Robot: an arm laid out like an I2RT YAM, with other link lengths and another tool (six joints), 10 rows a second.
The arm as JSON. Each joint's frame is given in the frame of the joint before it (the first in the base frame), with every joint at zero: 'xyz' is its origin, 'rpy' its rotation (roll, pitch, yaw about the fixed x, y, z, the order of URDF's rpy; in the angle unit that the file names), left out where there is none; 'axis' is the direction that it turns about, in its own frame. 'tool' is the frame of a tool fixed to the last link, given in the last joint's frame.
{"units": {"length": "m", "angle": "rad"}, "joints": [
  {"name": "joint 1", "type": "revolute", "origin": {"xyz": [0.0, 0.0, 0.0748]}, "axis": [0.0, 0.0, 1.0]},
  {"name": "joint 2", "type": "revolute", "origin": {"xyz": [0.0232, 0.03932, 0.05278]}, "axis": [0.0, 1.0, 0.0]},
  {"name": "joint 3", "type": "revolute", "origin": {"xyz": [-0.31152, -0.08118, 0.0]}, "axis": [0.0, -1.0, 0.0]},
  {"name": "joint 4", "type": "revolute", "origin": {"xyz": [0.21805, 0.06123, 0.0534]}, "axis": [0.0, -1.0, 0.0]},
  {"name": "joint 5", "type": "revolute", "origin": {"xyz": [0.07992, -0.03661, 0.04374]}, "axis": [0.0, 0.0, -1.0]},
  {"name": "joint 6", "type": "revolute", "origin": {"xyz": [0.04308, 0.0, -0.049]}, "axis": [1.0, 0.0, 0.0]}
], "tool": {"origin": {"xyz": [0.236, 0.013, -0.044], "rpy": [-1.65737, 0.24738, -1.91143]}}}
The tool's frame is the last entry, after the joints.
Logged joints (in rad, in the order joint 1, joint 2, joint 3, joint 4, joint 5, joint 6), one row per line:
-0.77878, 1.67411, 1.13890, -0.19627, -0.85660, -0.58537
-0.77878, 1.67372, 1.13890, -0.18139, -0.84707, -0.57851
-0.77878, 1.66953, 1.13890, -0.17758, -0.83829, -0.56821
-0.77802, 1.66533, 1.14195, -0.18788, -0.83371, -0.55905
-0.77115, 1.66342, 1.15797, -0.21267, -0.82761, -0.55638
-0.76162, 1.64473, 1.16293, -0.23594, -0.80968, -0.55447
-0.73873, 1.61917, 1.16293, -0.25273, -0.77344, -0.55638
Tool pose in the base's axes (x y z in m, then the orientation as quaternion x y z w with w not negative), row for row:
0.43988, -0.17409, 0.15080, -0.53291, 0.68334, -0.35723, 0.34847
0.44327, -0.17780, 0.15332, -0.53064, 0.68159, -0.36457, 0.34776
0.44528, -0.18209, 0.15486, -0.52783, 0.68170, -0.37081, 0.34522
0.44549, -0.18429, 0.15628, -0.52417, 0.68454, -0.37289, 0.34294
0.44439, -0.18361, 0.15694, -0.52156, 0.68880, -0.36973, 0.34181
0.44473, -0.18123, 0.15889, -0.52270, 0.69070, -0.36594, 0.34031
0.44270, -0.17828, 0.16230, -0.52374, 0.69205, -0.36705, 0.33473
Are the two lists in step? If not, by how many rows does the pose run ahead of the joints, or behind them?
The pose runs 1 row behind the joints: the pose in row i belongs to the joints in row i - 1.
